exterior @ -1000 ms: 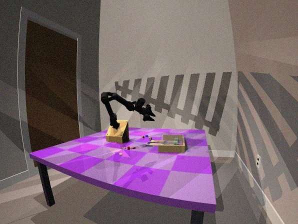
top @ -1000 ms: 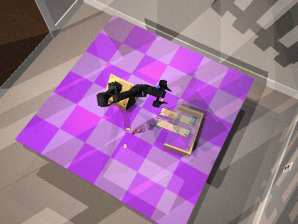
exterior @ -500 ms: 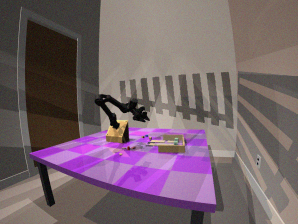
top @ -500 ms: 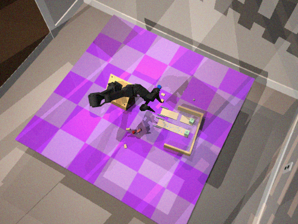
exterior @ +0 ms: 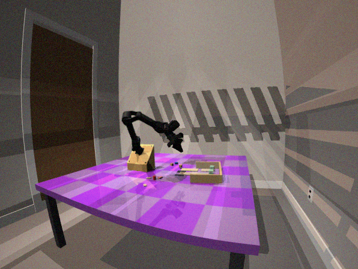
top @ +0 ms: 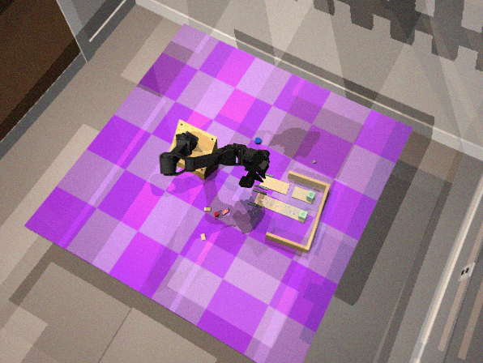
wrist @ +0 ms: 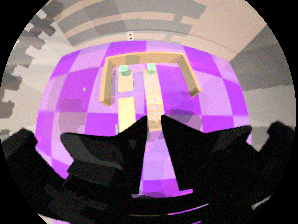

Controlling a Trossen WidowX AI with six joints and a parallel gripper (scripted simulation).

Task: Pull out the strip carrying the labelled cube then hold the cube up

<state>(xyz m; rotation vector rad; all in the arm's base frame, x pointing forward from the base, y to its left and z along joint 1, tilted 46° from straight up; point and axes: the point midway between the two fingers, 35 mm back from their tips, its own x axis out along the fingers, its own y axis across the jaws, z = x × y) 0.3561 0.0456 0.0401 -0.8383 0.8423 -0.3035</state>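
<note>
Now: the strip 15 cm below my gripper tip, 7 cm to the left of it and 3 cm ahead of it. From my gripper tip the other things lie so: red piece 20 cm to the right, 14 cm below, 12 cm behind; then blue disc 22 cm to the left, 16 cm behind, 15 cm below.
</note>
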